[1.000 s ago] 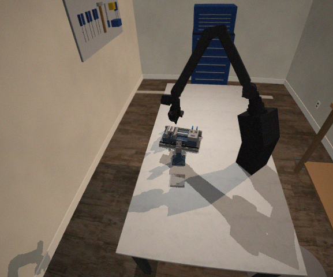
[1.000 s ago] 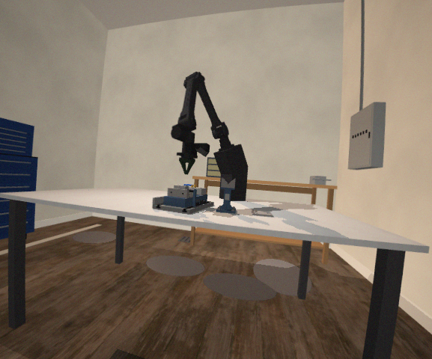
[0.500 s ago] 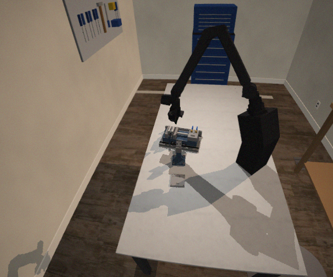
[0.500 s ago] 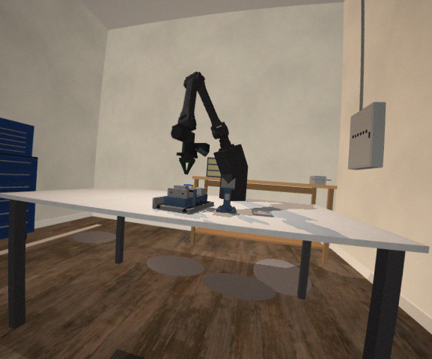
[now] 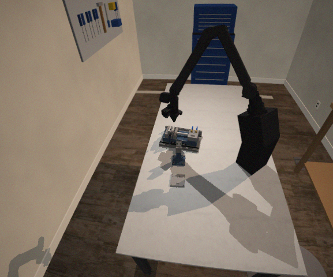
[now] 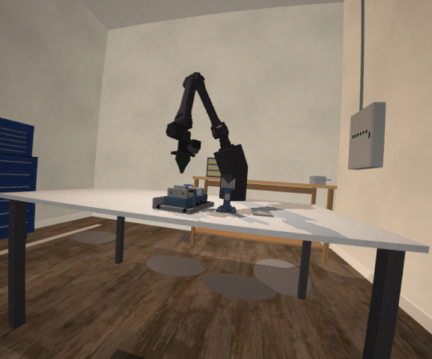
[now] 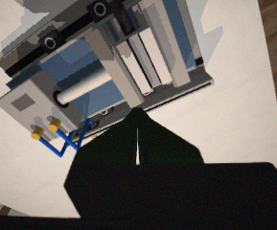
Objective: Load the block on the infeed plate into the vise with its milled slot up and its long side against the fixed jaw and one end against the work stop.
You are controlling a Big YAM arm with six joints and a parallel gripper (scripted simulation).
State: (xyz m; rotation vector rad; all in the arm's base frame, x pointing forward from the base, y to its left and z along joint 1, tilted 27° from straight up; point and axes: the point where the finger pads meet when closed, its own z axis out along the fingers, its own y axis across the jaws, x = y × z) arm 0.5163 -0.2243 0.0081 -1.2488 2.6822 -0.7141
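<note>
Now: hand 2 cm short of the part, 1 cm to the right of it and 8 cm above it. Round my hand: moving jaw 1 cm behind, 2 cm to the left, 10 cm below; fixed jaw 5 cm ahead, 10 cm below; work stop rod 3 cm ahead, 6 cm to the left, 9 cm below.
</note>
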